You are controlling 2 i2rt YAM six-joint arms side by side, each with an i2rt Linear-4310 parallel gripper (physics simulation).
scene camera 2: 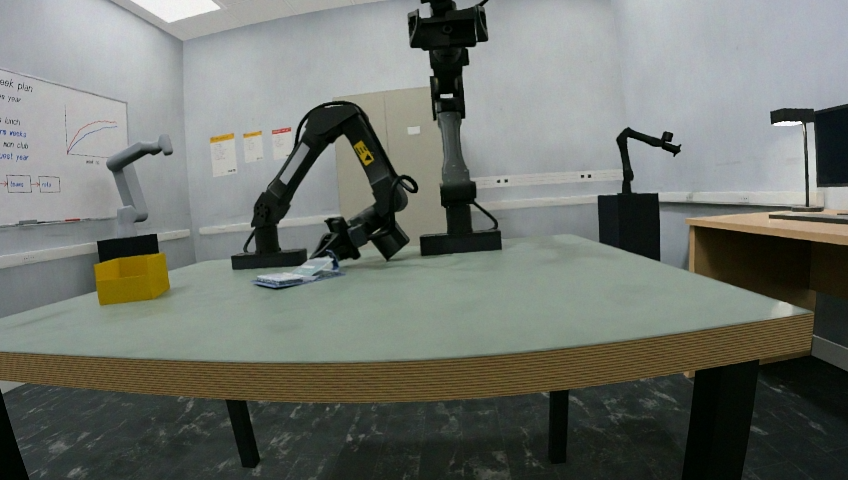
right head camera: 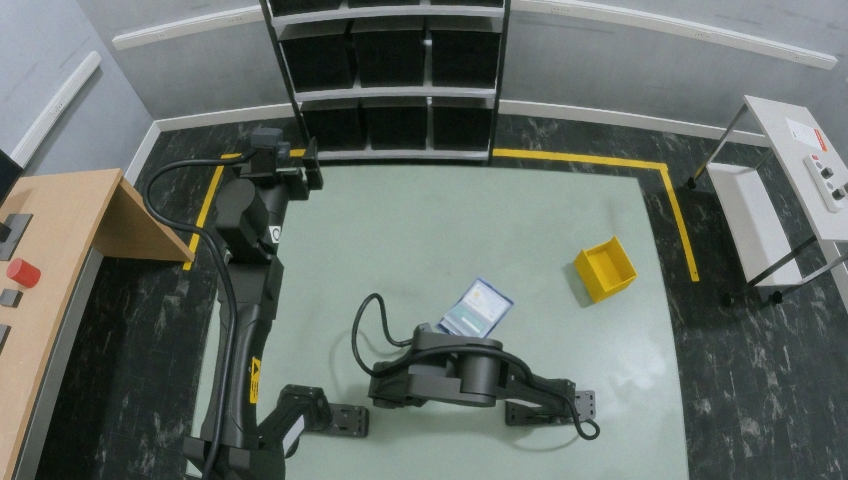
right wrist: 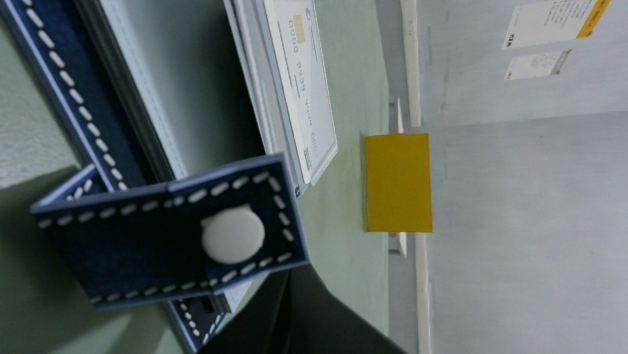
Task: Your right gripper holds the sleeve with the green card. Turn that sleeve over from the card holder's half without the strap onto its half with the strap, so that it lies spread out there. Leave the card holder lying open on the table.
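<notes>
The card holder [right head camera: 489,300] [scene camera 2: 279,284] [right wrist: 87,117] lies open on the table, its half with the white card flat. The sleeve with the green card [right head camera: 473,319] [scene camera 2: 312,267] leans low over the half with the strap, its outer edge raised. The navy strap [right wrist: 150,225] with its white snap stands up across the right wrist view. My right gripper [scene camera 2: 321,254] [right wrist: 295,269] is low at that half, shut on the sleeve's edge; the strap hides its fingertips. My left gripper [right head camera: 306,172] [scene camera 2: 448,28] is open and empty, high up and far from the holder.
A yellow box [right head camera: 605,270] [scene camera 2: 130,279] [right wrist: 399,182] stands on the table [right head camera: 416,226] [scene camera 2: 476,321] beyond the holder's white-card half. My right forearm [right head camera: 452,371] crosses above the table and hides the holder's near part. A black shelf rack [right head camera: 395,92] stands behind the table.
</notes>
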